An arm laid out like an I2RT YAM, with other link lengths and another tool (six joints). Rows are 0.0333 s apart.
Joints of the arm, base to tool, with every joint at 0 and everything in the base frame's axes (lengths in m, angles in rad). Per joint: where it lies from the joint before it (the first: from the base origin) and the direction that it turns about. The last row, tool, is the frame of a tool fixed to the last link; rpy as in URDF.
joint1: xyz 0.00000 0.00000 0.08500 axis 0 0 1
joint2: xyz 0.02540 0.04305 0.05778 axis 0 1 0
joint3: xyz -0.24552 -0.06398 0.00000 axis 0 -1 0
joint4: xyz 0.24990 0.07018 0.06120 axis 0 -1 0
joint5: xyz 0.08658 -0.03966 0.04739 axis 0 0 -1
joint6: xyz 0.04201 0.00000 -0.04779 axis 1 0 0
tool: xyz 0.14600 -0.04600 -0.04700 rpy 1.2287 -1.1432 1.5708
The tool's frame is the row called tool.
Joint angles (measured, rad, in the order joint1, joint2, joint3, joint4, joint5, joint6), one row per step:
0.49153 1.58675 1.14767 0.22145 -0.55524 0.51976
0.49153 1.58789 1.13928 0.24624 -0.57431 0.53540
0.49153 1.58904 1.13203 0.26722 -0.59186 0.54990
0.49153 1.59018 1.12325 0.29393 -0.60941 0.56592
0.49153 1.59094 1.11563 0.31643 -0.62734 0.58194
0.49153 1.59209 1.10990 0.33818 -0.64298 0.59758
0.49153 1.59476 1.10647 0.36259 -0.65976 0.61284
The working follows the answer.
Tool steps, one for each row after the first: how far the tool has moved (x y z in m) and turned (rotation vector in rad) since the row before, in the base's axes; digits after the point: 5 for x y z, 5 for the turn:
-0.00248 0.00325 0.00139 0.01815 0.00190 0.01590
-0.00250 0.00283 0.00103 0.01565 0.00317 0.01486
-0.00237 0.00294 0.00161 0.01790 0.00081 0.01488
-0.00281 0.00272 0.00137 0.01624 0.00321 0.01553
-0.00228 0.00251 0.00187 0.01569 0.00206 0.01356
-0.00188 0.00286 0.00286 0.01687 -0.00124 0.01500

Tool pose at each row, in the base's axes (x y z in m, rotation vector in rad; rounded; the steps above come from the unrounded poses):
0.41094 0.32731 0.21982 -2.05241 -0.61058 -1.52673
0.40846 0.33056 0.22121 -2.03058 -0.60873 -1.51575
0.40596 0.33339 0.22224 -2.01206 -0.60756 -1.50393
0.40359 0.33633 0.22386 -1.99037 -0.60537 -1.49467
0.40078 0.33905 0.22523 -1.97110 -0.60416 -1.48235
0.39850 0.34157 0.22710 -1.95268 -0.60210 -1.47243
0.39662 0.34442 0.22996 -1.93049 -0.60174 -1.46511

